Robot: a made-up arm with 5 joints.
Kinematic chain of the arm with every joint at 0, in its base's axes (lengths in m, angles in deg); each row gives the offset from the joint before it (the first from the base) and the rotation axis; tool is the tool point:
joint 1: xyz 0 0 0.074 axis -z
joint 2: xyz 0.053 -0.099 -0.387 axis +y
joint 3: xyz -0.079 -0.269 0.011 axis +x
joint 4: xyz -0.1 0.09 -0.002 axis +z
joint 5: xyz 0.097 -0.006 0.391 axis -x
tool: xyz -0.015 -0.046 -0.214
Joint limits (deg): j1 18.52..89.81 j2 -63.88..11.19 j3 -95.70..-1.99 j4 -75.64..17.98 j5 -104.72..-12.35
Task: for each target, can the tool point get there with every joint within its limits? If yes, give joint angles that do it. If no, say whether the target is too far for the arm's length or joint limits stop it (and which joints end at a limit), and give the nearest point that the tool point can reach.
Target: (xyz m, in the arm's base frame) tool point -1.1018 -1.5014 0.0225
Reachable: no: too far | nearest point -0.2652 -0.2833 -0.1971 | short by 1.494 m
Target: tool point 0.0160 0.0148 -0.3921
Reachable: yes | joints 77.91 -13.32 -57.50 -5.10 -74.32
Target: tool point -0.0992 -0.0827 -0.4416
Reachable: yes | joints 44.18 -2.77 -78.13 -13.39 -45.60
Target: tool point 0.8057 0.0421 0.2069
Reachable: no: joint limits stop it (at a limit: joint 1, joint 2, joint 5) | nearest point 0.1235 -0.1010 -0.0174 | short by 0.732 m
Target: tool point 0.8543 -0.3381 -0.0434
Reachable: no: joint limits stop it (at a limit: joint 2, joint 3, joint 5) | nearest point 0.2576 -0.1020 -0.4113 | short by 0.740 m
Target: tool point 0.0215 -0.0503 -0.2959
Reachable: yes | joints 55.17 -8.65 -55.96 -37.09 -77.86
